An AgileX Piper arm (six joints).
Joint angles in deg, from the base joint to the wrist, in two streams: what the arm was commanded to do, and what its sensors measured. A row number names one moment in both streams.
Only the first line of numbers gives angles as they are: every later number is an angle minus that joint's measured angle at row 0.
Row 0, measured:
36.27 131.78 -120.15 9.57 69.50 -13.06
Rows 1 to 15, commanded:
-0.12 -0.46 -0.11 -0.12 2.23 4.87
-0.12 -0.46 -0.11 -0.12 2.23 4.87
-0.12 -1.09 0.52 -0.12 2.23 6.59
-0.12 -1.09 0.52 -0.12 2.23 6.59
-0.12 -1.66 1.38 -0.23 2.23 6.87
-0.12 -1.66 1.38 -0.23 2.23 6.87
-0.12 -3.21 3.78 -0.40 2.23 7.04
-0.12 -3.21 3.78 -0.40 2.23 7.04
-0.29 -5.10 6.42 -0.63 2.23 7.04
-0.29 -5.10 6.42 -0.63 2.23 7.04
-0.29 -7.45 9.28 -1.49 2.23 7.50
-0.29 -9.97 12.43 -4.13 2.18 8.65
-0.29 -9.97 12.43 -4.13 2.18 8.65
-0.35 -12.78 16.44 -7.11 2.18 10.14
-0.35 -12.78 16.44 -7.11 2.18 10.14
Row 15, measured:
-0.12 -9.40 12.55 -3.84 0.00 8.19
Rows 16 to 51, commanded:
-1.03 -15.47 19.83 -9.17 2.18 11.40
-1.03 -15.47 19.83 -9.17 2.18 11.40
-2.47 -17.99 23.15 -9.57 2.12 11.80
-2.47 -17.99 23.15 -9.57 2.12 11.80
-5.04 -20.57 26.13 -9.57 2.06 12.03
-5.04 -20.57 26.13 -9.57 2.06 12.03
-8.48 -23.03 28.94 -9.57 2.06 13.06
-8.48 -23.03 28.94 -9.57 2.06 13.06
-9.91 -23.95 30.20 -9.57 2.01 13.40
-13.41 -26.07 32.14 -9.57 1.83 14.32
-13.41 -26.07 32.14 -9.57 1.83 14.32
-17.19 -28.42 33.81 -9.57 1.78 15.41
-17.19 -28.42 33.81 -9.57 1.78 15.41
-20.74 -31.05 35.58 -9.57 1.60 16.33
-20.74 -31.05 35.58 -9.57 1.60 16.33
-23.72 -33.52 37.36 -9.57 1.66 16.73
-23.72 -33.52 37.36 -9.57 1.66 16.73
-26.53 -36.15 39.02 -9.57 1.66 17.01
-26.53 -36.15 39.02 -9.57 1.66 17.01
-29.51 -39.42 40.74 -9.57 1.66 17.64
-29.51 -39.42 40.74 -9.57 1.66 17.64
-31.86 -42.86 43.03 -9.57 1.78 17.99
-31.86 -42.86 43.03 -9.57 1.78 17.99
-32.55 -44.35 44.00 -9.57 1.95 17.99
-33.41 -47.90 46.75 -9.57 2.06 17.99
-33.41 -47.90 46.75 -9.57 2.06 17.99
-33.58 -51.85 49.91 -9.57 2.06 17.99
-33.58 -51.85 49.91 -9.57 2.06 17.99
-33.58 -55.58 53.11 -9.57 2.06 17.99
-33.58 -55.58 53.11 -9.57 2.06 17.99
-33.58 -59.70 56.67 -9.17 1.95 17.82
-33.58 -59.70 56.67 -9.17 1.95 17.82
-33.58 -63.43 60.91 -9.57 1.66 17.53
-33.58 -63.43 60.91 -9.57 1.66 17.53
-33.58 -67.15 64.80 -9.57 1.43 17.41
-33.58 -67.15 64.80 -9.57 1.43 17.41
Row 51, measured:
-33.41 -62.85 60.16 -9.57 0.29 17.41
